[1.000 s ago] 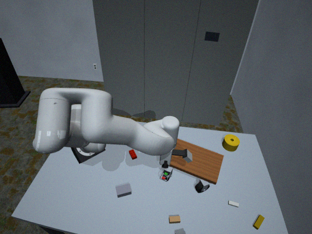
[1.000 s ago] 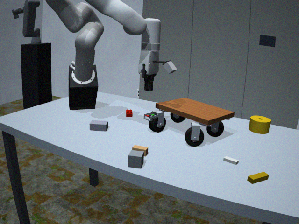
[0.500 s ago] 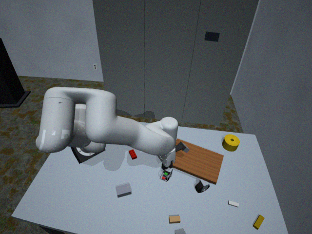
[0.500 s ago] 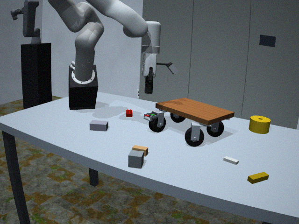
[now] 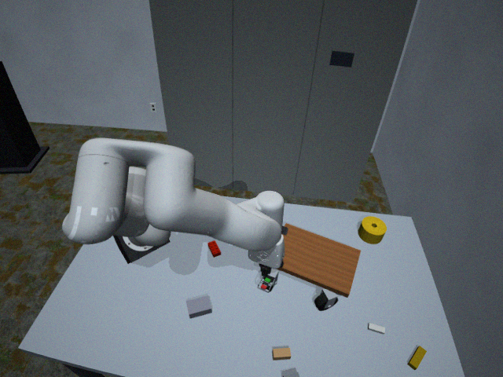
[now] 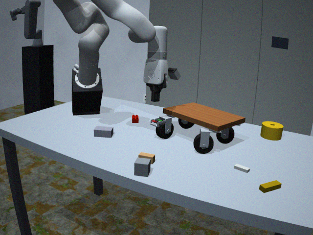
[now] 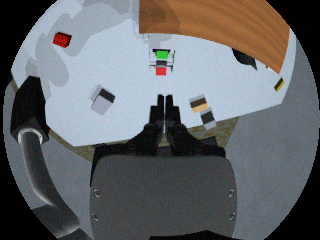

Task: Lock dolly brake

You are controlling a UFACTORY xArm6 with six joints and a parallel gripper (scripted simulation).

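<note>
Right now my hand is 1 cm short of the brake pedal, 1 cm to the right of it and 11 cm above it. The rest, counted from my hand: grey block: 22 cm behind, 3 cm to the right, 18 cm below; tan block: 4 cm ahead, 20 cm to the right, 18 cm below; red brick: 17 cm behind, 23 cm to the left, 18 cm below.
</note>
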